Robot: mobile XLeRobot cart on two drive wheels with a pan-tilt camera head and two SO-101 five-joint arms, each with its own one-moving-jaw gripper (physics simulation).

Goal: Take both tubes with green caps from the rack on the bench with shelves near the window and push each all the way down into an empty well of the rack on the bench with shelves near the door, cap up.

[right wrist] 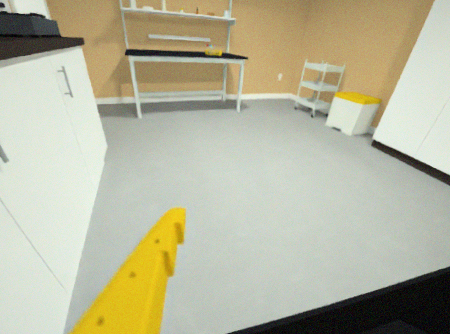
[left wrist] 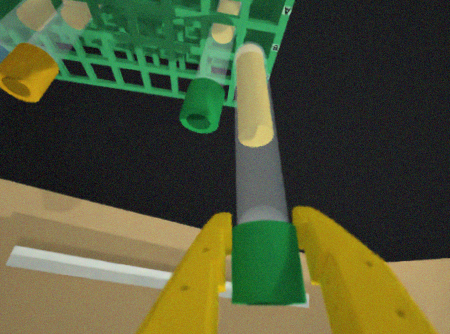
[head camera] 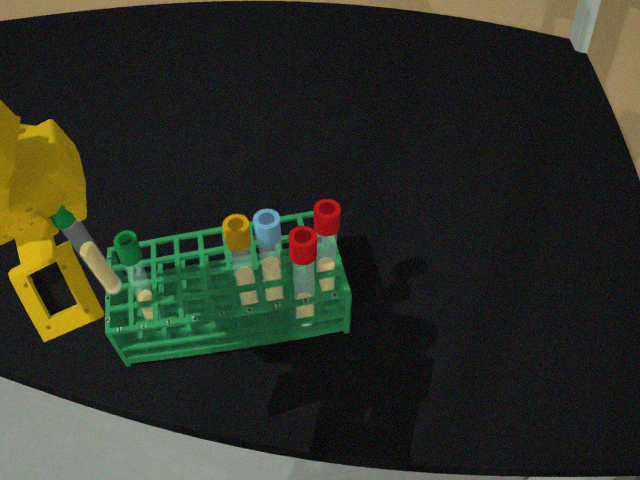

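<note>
My left gripper (head camera: 57,219) (left wrist: 262,216) is shut on the green cap of a tube (head camera: 98,264) (left wrist: 254,100). The tube slants, cap up; its rounded lower end shows over the left end wells of the green rack (head camera: 289,330) (left wrist: 125,30) in the head view, apparently not inside one. Another green-capped tube (head camera: 128,249) (left wrist: 202,105) stands in the rack close beside it. My right gripper (right wrist: 176,225) is fully open and away from the rack; one notched jaw shows in the right wrist view.
An orange-capped tube (head camera: 236,232) (left wrist: 30,72), a blue-capped tube (head camera: 266,227) and two red-capped tubes (head camera: 302,245) (head camera: 327,217) stand in the rack. The right wrist view shows a distant shelved bench (right wrist: 185,55) with a yellow rack (right wrist: 214,52), a cart (right wrist: 320,86), a bin (right wrist: 350,115) and white cabinets (right wrist: 45,150).
</note>
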